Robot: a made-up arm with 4 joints.
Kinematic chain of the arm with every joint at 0, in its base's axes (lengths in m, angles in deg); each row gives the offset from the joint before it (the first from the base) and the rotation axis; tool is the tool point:
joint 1: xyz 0 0 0.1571 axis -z
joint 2: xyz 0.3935 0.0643 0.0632 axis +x
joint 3: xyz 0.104 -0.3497 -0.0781 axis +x
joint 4: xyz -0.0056 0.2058 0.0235 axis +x
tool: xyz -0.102 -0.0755 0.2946
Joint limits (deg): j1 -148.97..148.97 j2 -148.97..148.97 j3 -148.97..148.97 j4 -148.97..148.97
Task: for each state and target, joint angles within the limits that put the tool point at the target. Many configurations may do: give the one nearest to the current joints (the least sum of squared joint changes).
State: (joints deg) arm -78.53 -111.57 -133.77 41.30
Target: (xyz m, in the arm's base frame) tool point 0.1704 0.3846 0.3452
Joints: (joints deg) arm -88.15 -84.97 -123.43 28.98
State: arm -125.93 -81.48 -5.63 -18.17
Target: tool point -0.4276 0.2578 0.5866
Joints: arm -110.26 -82.64 25.65 -8.90
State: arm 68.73 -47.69 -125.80 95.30
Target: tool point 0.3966 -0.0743 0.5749
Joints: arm 25.53 -90.80 -131.74 95.34
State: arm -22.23 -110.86 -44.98 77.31
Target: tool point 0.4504 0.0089 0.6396
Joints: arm -31.19 -75.09 -39.65 111.70
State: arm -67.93 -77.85 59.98 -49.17
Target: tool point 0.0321 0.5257 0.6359
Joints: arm -44.26 -74.18 51.99 -51.24
